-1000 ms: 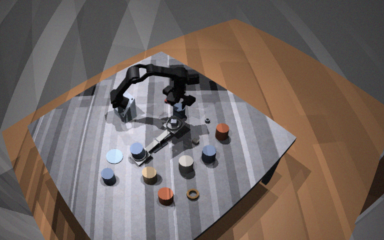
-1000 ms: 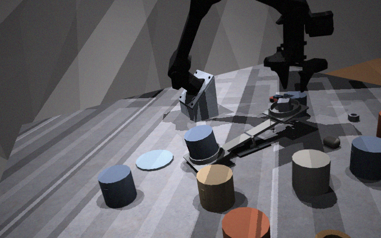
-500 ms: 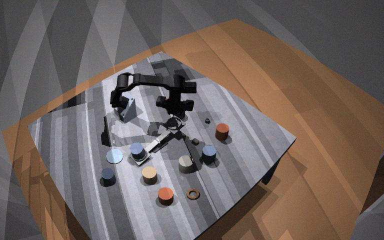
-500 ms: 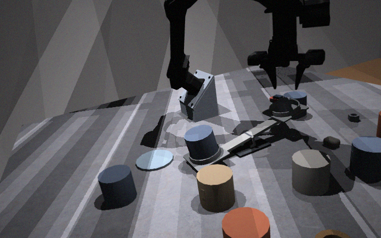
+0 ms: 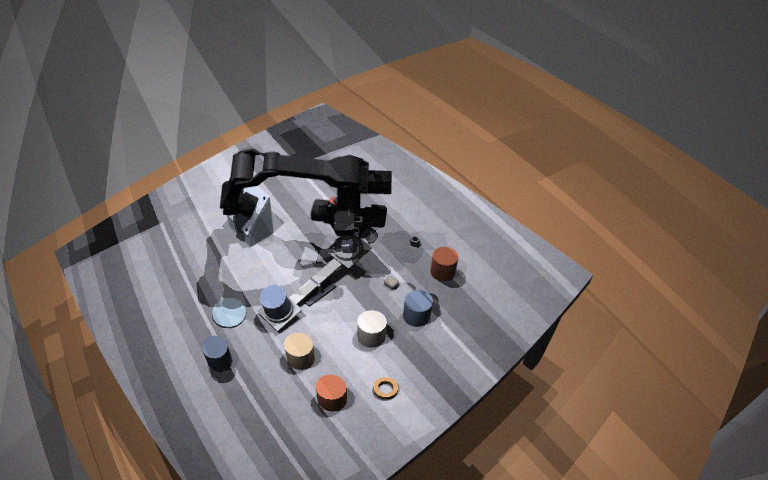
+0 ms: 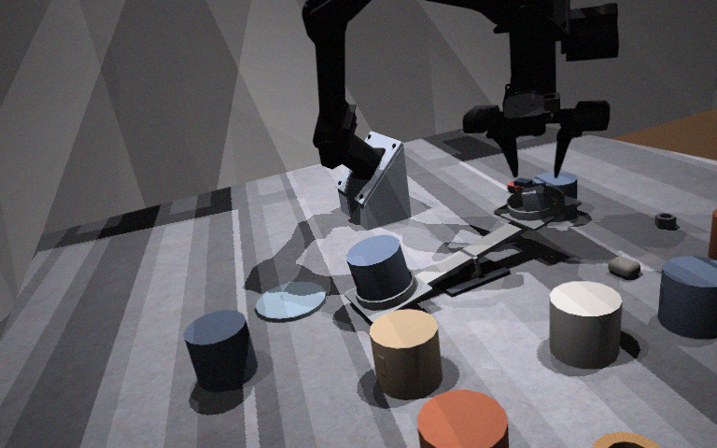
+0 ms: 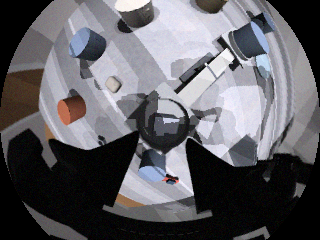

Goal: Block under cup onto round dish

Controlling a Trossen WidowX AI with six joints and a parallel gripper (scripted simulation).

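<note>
My gripper tip is 3 cm above the grey block. Round my gripper tip: white cup: 18 cm ahead, 15 cm to the right, 8 cm below; dark lump: 13 cm ahead, 2 cm to the left, 11 cm below; small nut: 8 cm ahead, 20 cm to the left, 11 cm below.
</note>
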